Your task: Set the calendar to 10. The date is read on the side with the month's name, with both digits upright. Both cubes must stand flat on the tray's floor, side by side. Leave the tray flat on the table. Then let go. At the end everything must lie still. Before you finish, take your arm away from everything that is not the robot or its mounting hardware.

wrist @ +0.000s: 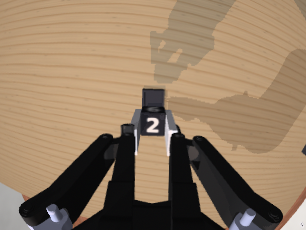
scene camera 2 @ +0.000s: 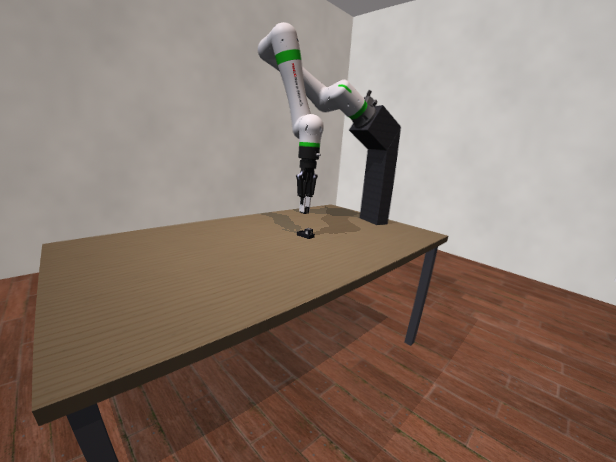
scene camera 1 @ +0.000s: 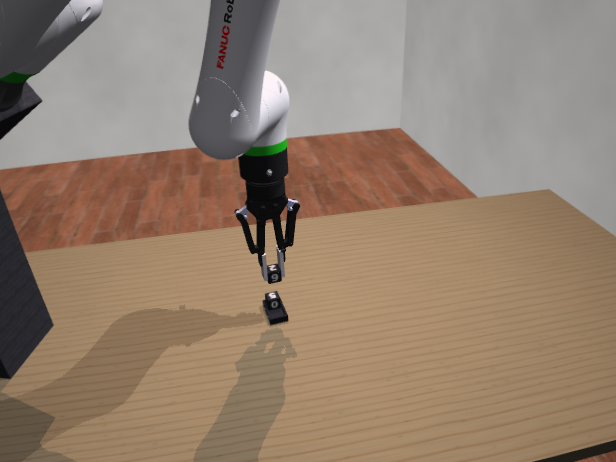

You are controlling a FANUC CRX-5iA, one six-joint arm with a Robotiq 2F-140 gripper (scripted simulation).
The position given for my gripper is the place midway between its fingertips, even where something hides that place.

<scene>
In view: my gripper point(scene camera 1: 273, 275).
My gripper also shows in the wrist view point(wrist: 152, 119) and in scene camera 2 point(scene camera 2: 304, 211).
</scene>
